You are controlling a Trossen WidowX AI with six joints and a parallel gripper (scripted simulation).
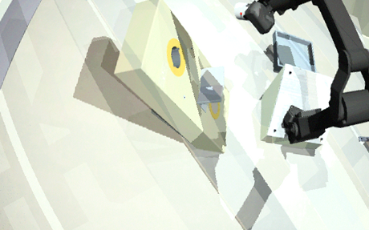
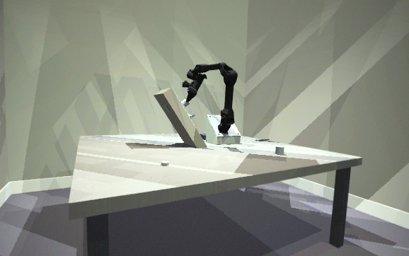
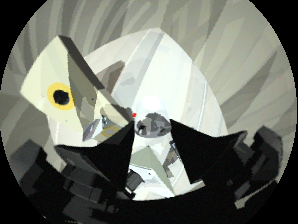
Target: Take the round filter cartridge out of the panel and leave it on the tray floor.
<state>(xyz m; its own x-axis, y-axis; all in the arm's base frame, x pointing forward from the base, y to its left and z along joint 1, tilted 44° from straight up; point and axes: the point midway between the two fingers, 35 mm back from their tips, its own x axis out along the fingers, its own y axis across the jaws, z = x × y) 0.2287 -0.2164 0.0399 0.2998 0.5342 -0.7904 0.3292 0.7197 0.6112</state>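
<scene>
Now: the tray 23 cm behind my gripper tip, 15 cm to the right of it and 26 cm below it. Also, from my gripper tip: cream service panel 9 cm ahead, 18 cm to the left, 10 cm below; round filter cartridge right at my gripper tip.
</scene>
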